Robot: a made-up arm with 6 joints.
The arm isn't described. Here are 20 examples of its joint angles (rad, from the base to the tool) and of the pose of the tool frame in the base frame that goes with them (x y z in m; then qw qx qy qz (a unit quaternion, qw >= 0)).
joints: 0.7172 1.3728 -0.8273 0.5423 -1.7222 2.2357
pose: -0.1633 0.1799 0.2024 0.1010 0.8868 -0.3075 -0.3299
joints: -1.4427 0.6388 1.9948 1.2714 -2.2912 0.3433
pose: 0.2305 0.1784 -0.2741 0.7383 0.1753 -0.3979 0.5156
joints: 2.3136 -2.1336 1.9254 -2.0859 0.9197 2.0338
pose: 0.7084 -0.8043 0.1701 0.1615 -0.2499 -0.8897 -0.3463
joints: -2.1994 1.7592 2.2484 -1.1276 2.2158 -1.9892
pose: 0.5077 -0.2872 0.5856 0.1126 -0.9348 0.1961 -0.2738
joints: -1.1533 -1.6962 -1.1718 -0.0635 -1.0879 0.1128
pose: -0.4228 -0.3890 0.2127 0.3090 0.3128 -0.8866 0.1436
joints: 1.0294 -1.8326 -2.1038 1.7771 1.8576 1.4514
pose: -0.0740 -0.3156 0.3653 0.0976 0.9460 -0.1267 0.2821
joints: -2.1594 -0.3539 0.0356 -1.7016 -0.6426 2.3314
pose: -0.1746 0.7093 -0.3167 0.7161 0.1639 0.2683 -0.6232
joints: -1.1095 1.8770 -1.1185 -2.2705 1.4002 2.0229
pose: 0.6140 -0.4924 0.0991 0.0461 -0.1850 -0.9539 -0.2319
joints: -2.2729 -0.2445 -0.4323 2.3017 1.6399 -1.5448
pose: 0.1875 0.3527 0.3090 0.4634 0.7009 -0.5125 0.1770
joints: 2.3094 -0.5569 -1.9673 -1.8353 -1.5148 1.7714
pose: 0.5834 0.4395 -0.1783 0.3921 0.5017 -0.7602 0.1288
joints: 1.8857 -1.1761 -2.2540 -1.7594 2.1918 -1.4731
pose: 0.6778 0.2296 -0.0348 0.5667 0.7748 0.2742 -0.0582
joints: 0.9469 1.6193 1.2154 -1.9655 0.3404 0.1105
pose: -0.4722 -0.2445 -0.0542 0.3504 0.7566 -0.2802 -0.4757
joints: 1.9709 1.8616 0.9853 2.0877 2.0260 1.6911
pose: 0.0383 -0.2391 0.1527 0.0107 -0.0726 -0.0948 0.9928
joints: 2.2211 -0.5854 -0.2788 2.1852 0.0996 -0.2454
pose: 0.1416 0.1997 -0.1858 0.1434 0.4089 0.1299 -0.8918
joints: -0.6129 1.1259 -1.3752 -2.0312 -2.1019 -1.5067
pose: 0.6067 -0.0157 -0.1830 0.4540 -0.8547 -0.0182 0.2509
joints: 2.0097 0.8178 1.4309 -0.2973 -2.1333 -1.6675
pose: -0.4496 0.5563 0.3107 0.3388 0.3664 0.7241 -0.4760
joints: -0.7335 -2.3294 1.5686 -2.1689 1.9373 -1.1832
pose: -0.4133 -0.8034 0.2735 0.3231 0.3272 -0.8153 -0.3518
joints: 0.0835 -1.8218 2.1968 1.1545 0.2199 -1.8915
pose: -0.4199 0.0728 0.1499 0.7391 0.4359 0.4935 -0.1418
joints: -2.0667 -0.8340 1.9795 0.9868 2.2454 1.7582
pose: -0.0551 0.1884 0.0165 0.2028 0.5007 0.7293 -0.4199
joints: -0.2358 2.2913 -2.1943 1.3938 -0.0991 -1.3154
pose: -0.2825 0.0609 -0.4908 0.4367 0.2911 -0.0803 0.8474
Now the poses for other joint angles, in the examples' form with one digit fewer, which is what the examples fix.
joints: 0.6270 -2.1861 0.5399 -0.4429 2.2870 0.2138
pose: 0.078 -0.393 0.485 0.164 0.145 0.839 -0.498
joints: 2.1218 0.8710 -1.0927 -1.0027 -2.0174 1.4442
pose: -0.046 0.458 0.328 0.362 0.624 -0.227 -0.654
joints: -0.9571 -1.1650 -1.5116 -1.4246 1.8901 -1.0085
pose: -0.634 0.027 0.037 0.217 -0.071 0.010 0.974
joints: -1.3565 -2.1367 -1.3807 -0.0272 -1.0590 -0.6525
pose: -0.404 -0.787 0.039 0.175 -0.503 0.837 0.128
